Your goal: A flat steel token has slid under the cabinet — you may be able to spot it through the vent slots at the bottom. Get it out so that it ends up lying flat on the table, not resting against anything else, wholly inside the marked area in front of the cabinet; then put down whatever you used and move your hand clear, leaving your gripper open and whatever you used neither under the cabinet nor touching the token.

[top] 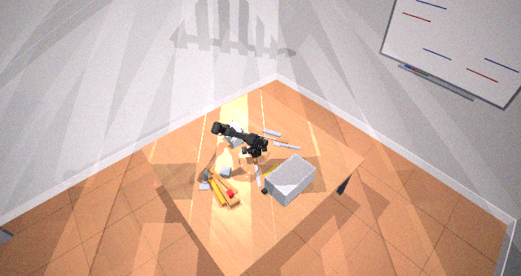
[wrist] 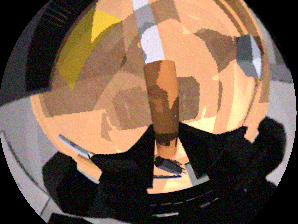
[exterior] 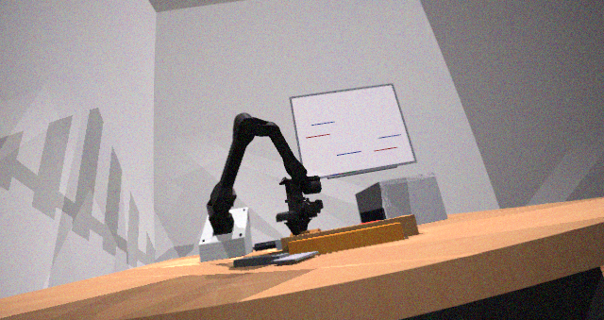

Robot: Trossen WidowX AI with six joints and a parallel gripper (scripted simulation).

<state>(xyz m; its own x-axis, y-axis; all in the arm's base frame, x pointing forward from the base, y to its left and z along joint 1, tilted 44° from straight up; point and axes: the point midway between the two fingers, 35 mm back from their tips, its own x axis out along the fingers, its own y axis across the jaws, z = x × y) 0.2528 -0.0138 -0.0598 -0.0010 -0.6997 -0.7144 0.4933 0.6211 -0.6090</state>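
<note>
Right now the grey bar is 27 cm to the left of my gripper tip and 11 cm behind it. Also, from my gripper tip: thin wooden stick (31 cm to the right, 3 cm ahead); red block (33 cm to the right, 17 cm ahead, 1 cm above); grey block (26 cm to the right, 1 cm behind, 1 cm above).
</note>
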